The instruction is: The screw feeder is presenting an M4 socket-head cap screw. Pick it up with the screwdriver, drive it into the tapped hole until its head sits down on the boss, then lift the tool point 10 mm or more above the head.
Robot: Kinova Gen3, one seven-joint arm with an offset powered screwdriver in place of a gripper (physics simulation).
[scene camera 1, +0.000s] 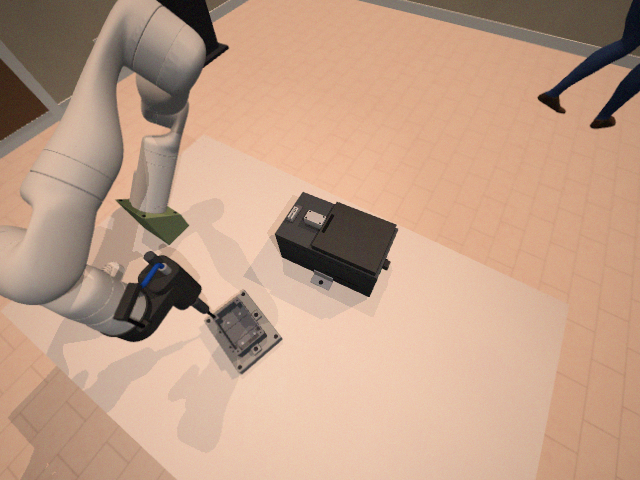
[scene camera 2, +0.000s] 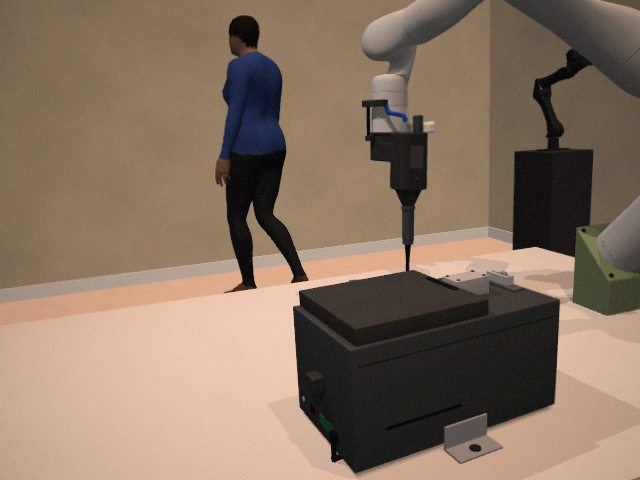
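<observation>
My screwdriver (scene camera 1: 212, 315) (scene camera 2: 407, 269) points down, its thin bit at the edge of the housing (scene camera 1: 238, 326) on the grey fixture plate (scene camera 1: 268, 334) in scene camera 1. In scene camera 2 the bit's lower end passes out of sight behind the black screw feeder (scene camera 1: 356, 237) (scene camera 2: 444, 382). The feeder stands apart from the plate, with a pale block (scene camera 1: 314, 219) (scene camera 2: 470, 282) on its top. The tip is too small to tell whether a screw is on it or how the bit stands in the tapped hole. The housing and plate are hidden in scene camera 2.
The arm's green wedge base (scene camera 1: 168, 227) (scene camera 2: 591, 273) stands beyond the fixture plate. A small bracket (scene camera 1: 321, 280) (scene camera 2: 473, 446) sits at the feeder's foot. A person (scene camera 1: 589, 67) (scene camera 2: 254, 108) is on the floor beyond the table. A dark pedestal (scene camera 2: 553, 201) carries another arm.
</observation>
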